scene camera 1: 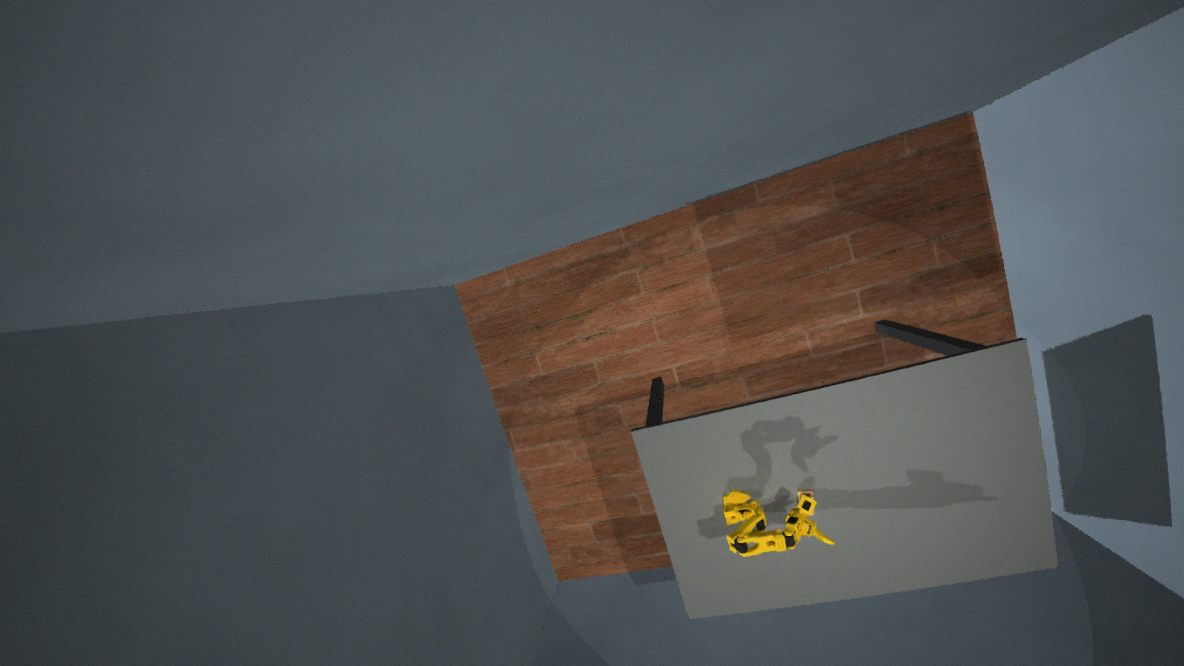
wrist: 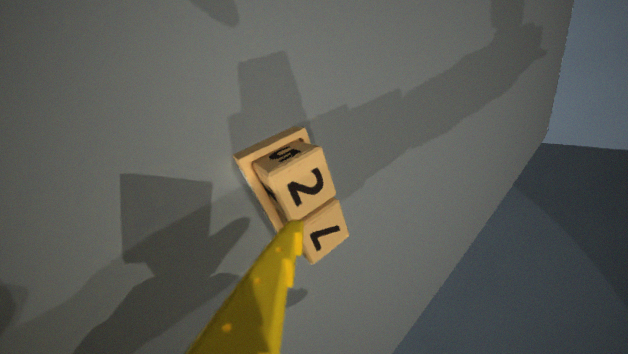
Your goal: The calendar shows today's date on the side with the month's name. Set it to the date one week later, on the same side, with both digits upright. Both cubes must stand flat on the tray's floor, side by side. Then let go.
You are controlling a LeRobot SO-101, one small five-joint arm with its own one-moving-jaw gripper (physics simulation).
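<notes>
The pale wood tray [wrist: 266,144] holds the cube with 2 on its top face [wrist: 306,186]; a 5 shows on that cube's side. The second cube [wrist: 327,234] sits beside it with a 7 on top, upside down relative to the 2. Their top edges are slightly out of line; the jaw hides part of the second cube and tray, so I cannot tell whether it stands flat. In the scene view, a sliver of the tray and cubes [scene camera 1: 804,493] shows beside the gripper. My gripper [scene camera 1: 818,520] [wrist: 297,224] is fully open and empty; its notched fixed jaw overlaps the seam between cubes.
The yellow arm [scene camera 1: 757,542] reaches over the grey table [scene camera 1: 910,430] from its base at the left. Arm shadows cross the table around the tray. In the wrist view, the table edge runs along the right.
</notes>
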